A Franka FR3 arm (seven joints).
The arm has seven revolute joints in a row. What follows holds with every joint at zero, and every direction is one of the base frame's.
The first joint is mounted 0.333 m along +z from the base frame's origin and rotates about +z.
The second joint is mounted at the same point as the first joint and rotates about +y.
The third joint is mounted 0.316 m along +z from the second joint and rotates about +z.
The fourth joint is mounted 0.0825 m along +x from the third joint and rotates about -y.
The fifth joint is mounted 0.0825 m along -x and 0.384 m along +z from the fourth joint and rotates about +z.
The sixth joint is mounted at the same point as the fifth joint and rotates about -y.
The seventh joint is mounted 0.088 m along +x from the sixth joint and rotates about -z.
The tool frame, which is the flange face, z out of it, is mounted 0.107 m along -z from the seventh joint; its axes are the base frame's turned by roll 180, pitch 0 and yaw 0 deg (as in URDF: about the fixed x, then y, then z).
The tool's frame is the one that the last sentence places.
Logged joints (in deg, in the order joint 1, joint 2, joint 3, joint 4, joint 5, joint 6, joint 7), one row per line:
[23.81, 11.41, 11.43, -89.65, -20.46, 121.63, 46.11]
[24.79, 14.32, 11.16, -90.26, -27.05, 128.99, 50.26]
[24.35, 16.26, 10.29, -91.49, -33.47, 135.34, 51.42]
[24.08, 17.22, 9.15, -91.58, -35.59, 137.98, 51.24]
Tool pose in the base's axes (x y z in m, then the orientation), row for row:
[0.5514, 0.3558, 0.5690, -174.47, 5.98, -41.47]
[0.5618, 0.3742, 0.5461, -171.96, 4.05, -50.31]
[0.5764, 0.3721, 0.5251, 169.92, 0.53, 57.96]
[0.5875, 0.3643, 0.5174, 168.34, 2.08, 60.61]
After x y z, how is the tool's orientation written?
As a rotation vector, in degrees.
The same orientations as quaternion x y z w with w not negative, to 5 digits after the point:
[-0.97234, 0.03333, -0.23112, 0.00497]
[-0.95950, 0.02260, -0.28072, 0.00686]
[0.94644, 0.00295, 0.32283, 0.00407]
[0.94077, 0.01162, 0.33872, 0.00933]

